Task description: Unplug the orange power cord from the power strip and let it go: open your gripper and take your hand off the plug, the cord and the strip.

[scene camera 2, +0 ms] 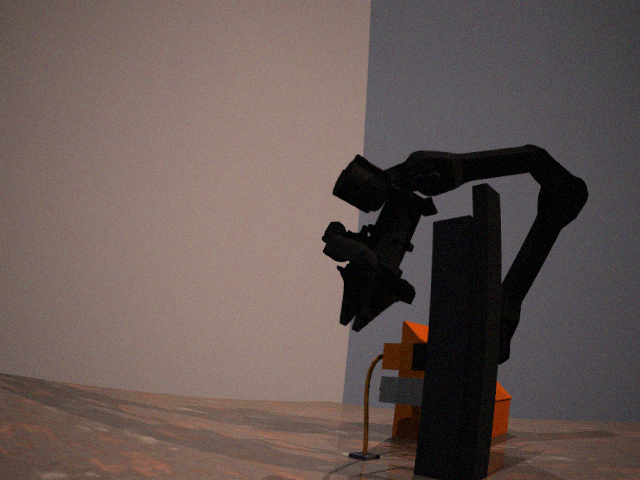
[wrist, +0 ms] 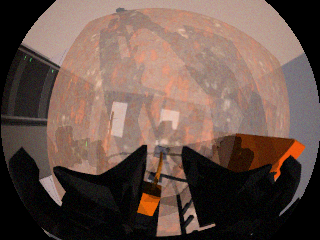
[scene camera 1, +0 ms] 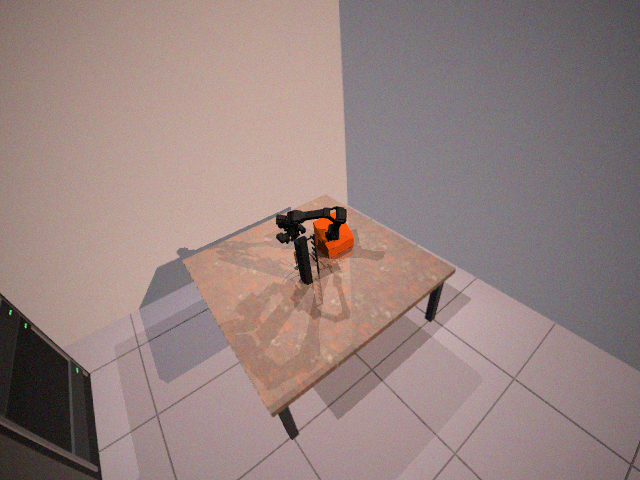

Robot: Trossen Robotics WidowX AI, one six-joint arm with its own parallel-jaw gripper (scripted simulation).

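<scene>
My gripper (scene camera 2: pixel 348 327), in sight. Wrist view too: the gripper (wrist: pixel 164 150).
</scene>
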